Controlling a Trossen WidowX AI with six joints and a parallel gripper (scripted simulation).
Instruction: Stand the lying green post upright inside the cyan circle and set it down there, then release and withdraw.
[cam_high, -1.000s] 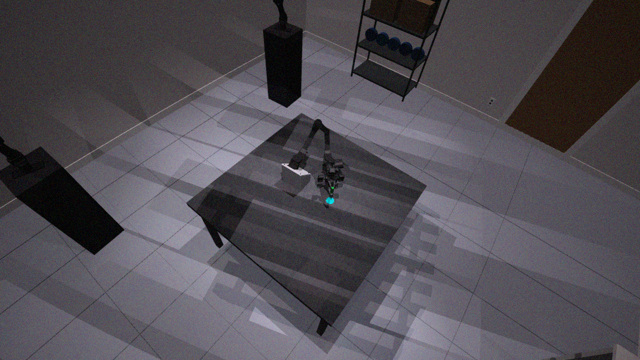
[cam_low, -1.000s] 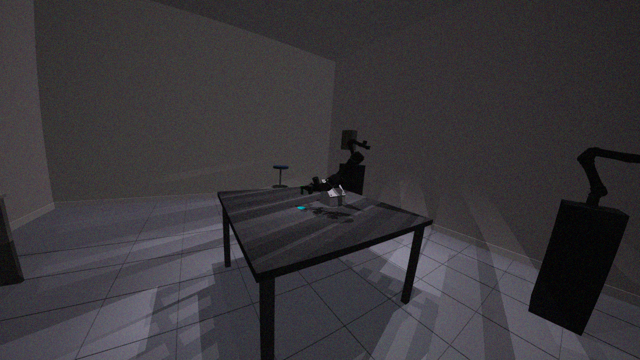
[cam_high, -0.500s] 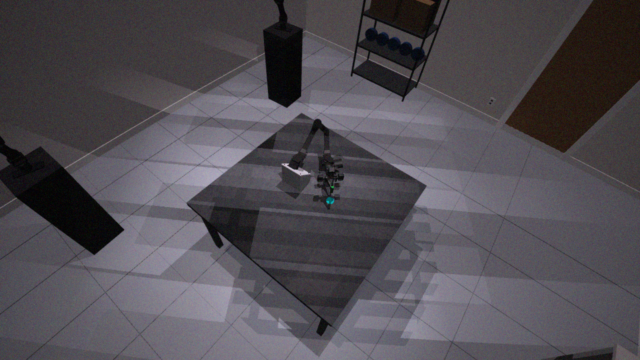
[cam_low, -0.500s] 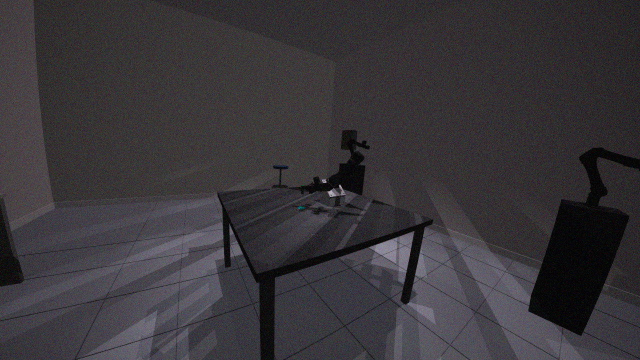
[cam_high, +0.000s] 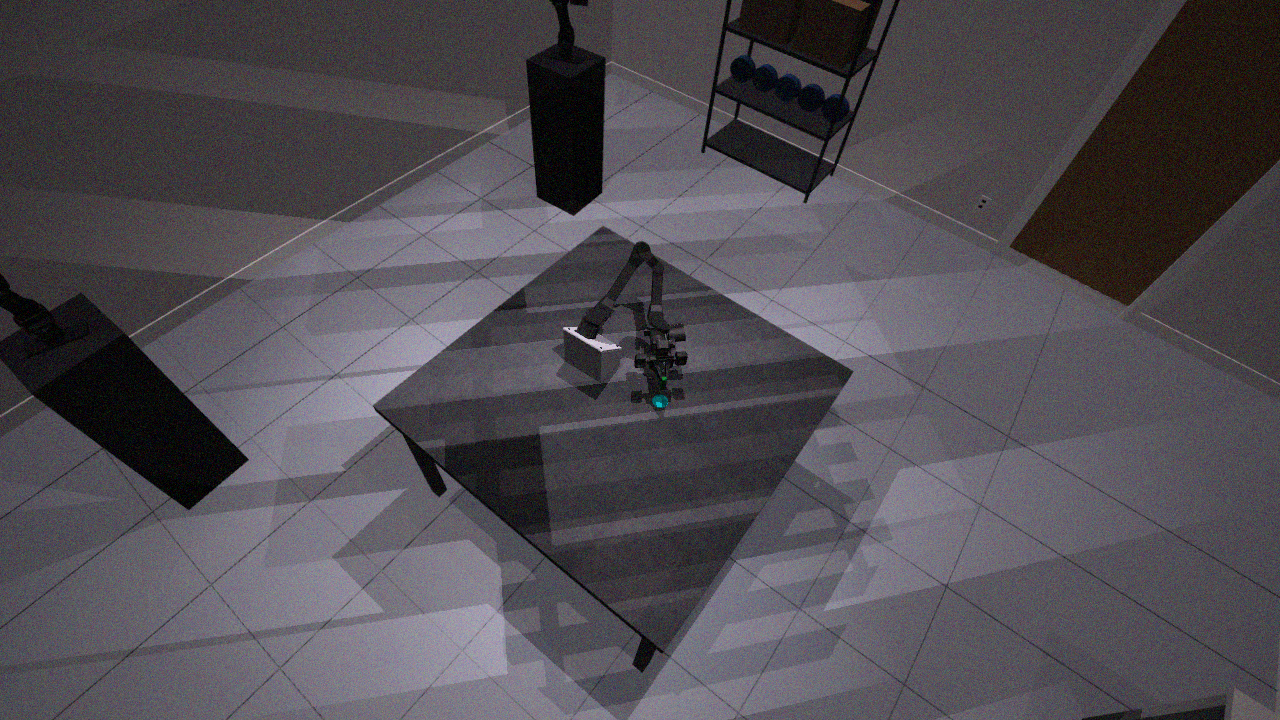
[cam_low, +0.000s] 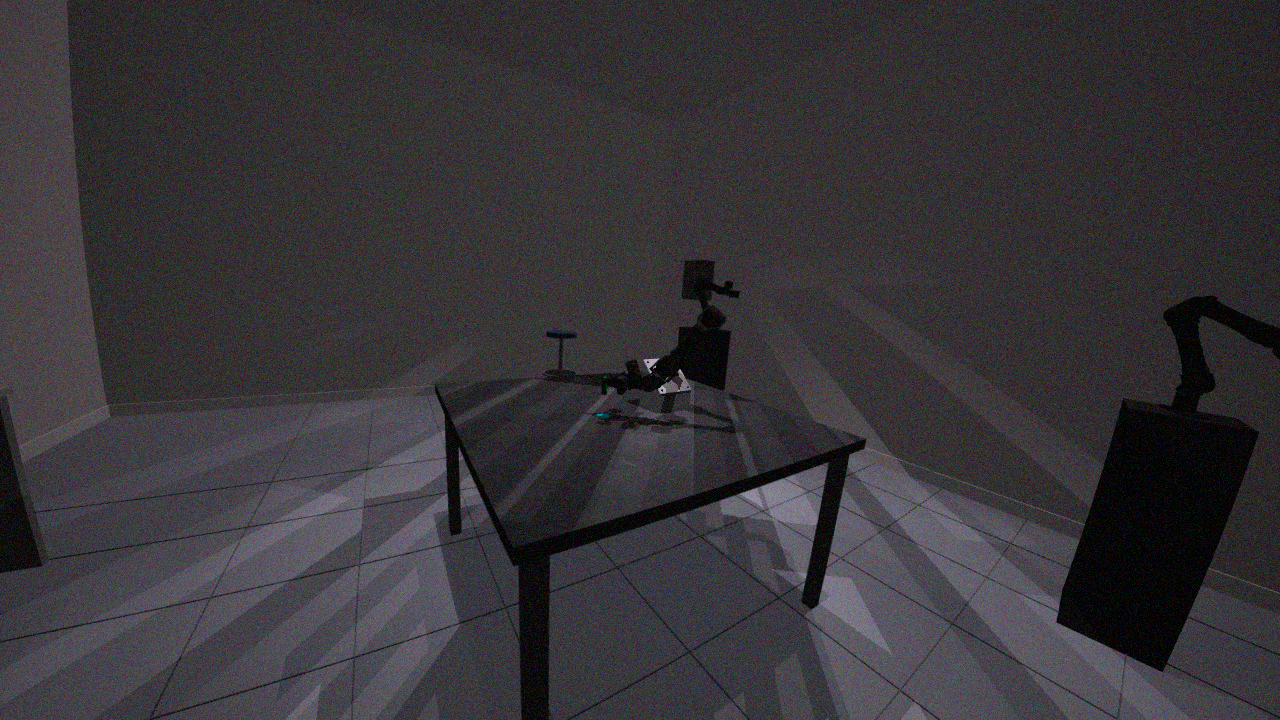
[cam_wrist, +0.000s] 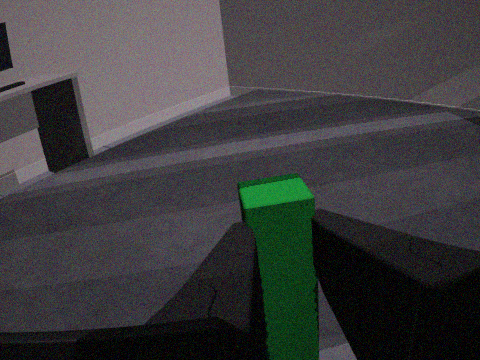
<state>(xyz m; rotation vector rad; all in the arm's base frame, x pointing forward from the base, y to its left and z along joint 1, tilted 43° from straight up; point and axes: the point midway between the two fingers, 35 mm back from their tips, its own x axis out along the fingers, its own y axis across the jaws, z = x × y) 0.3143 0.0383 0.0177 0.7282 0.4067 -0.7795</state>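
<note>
The cyan circle lies 140 mm below my gripper tip. Round my gripper tip: green post 20 mm below.
</note>
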